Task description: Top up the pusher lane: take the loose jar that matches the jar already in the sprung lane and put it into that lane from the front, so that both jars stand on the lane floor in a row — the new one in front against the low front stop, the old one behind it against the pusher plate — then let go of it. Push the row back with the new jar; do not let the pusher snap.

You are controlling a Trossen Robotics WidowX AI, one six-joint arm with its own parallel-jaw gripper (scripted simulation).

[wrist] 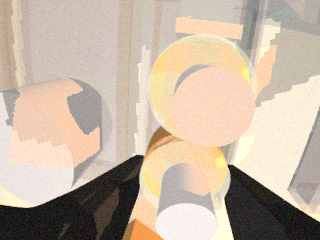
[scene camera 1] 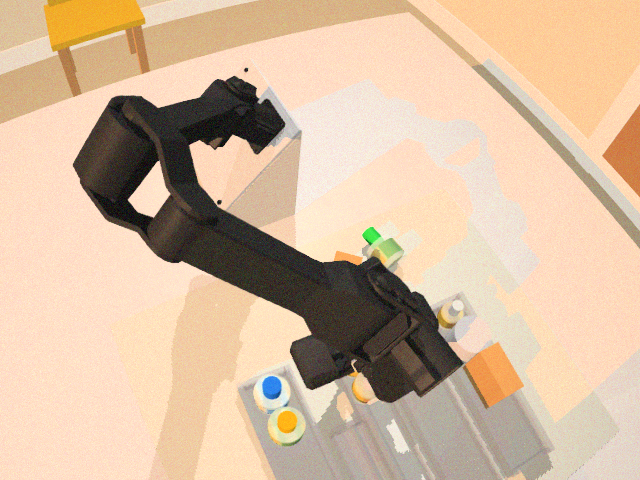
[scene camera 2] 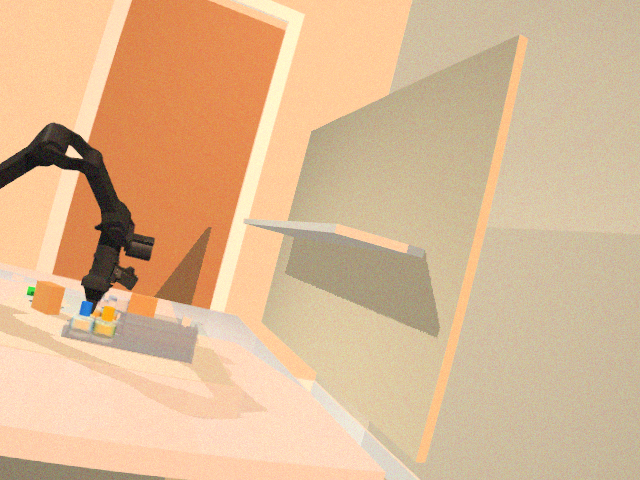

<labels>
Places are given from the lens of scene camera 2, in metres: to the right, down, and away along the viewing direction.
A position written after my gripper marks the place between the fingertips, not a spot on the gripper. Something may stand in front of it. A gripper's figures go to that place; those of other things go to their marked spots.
my gripper [scene camera 2: 91,311]: -0.57, 0.18, 1.20
wall shelf [scene camera 2: 325,232]: 0.01, -0.01, 1.00
</labels>
